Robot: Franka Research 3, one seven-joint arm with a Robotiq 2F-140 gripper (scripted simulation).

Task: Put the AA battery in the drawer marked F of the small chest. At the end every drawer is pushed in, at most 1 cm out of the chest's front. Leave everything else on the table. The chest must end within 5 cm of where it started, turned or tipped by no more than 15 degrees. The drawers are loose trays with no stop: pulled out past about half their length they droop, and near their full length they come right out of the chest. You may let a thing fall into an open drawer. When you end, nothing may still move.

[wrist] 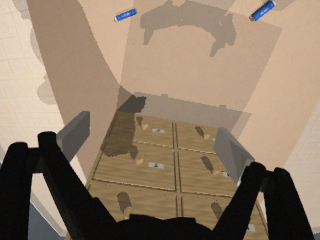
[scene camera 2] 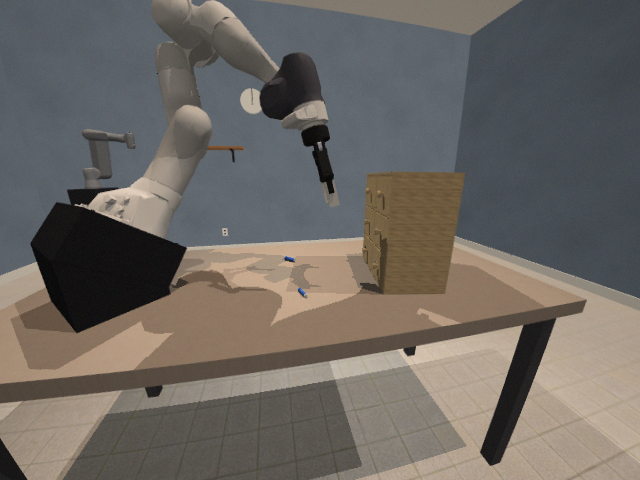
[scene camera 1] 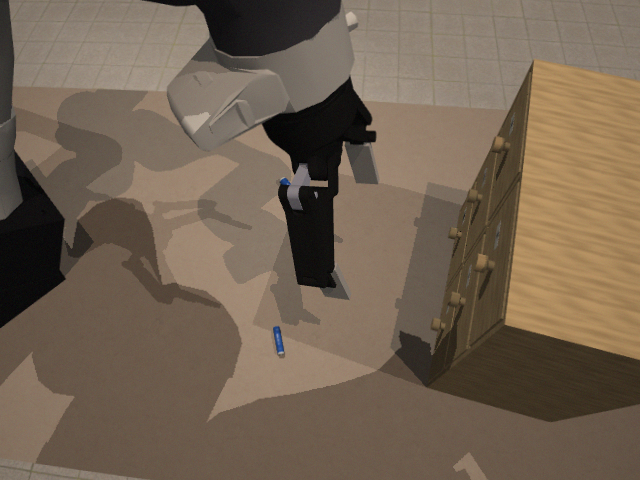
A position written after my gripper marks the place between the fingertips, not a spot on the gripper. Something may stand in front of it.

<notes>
In view: my gripper [scene camera 1: 353,234], a wooden chest [scene camera 1: 559,353] and a drawer [scene camera 1: 489,311].
The wooden chest also shows in scene camera 2 [scene camera 2: 424,210]. My gripper shows as well in the wrist view [wrist: 154,131] and in scene camera 2 [scene camera 2: 332,203].
</notes>
